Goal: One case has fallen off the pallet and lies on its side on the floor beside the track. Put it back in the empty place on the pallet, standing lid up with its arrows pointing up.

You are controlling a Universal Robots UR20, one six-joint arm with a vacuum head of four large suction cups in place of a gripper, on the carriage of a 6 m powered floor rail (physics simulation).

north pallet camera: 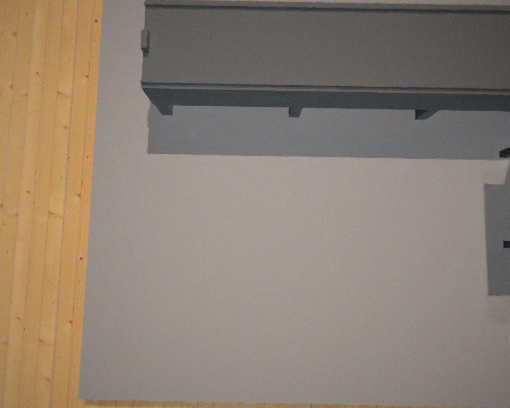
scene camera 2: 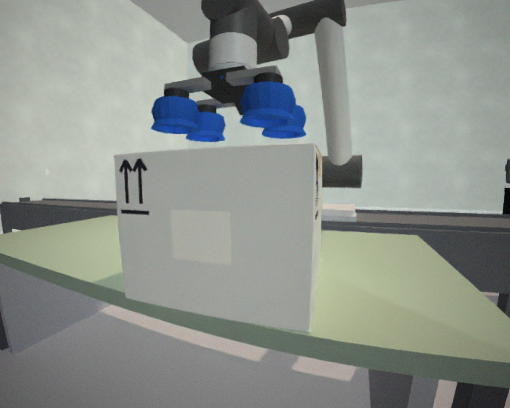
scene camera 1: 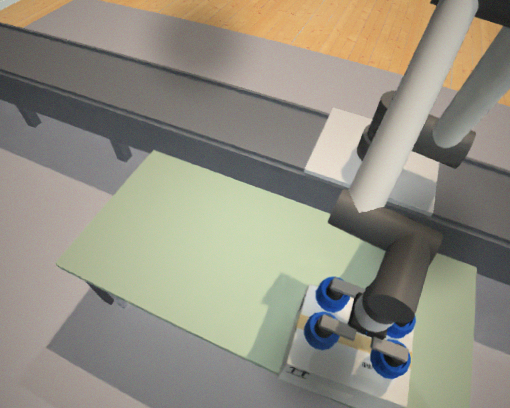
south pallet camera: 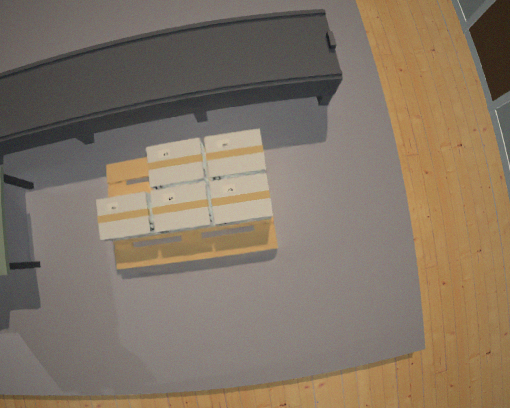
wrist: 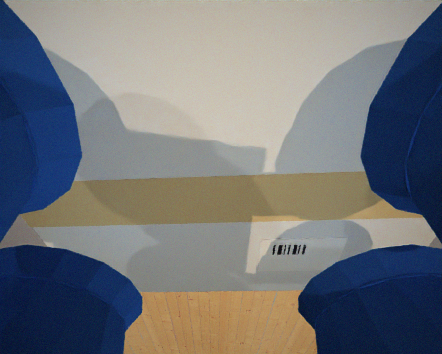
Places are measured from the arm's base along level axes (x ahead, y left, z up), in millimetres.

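Pixels of known places: hand, tool point: (scene camera 2: 231, 131) (wrist: 221, 231).
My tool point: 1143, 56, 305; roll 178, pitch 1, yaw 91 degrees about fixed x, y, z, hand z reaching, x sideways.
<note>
Ahead of a thing's pixels: the offset from my tool point to its middle, as dx, dy, dz. Level surfaces: height alone.
The white case {+24, +10, -199} (scene camera 1: 325, 356) (scene camera 2: 270, 200) (wrist: 225, 60) stands on the green table {dz -345} (scene camera 1: 200, 240) (scene camera 2: 380, 285), close to its edge. Its tape strip is on top and its two printed arrows point up in the scene camera 2 view. My suction gripper (scene camera 1: 361, 327) (scene camera 2: 232, 117) (wrist: 220, 210) hangs over the case's top, cups facing down. A small gap shows between cups and top; it holds nothing. The pallet (south pallet camera: 127, 170) shows in the south pallet view, with several cases on it and an empty place at its upper left corner, beside the track.
The dark floor track (scene camera 1: 200, 115) (scene camera 2: 425, 220) (north pallet camera: 320, 50) (south pallet camera: 200, 55) runs behind the table and past the pallet. The arm's white carriage plate (scene camera 1: 327, 145) (scene camera 2: 340, 210) sits on it. Cases (south pallet camera: 175, 175) (south pallet camera: 235, 162) {-144, +1494, -585} (south pallet camera: 122, 230) border the empty place or stand further along the pallet.
</note>
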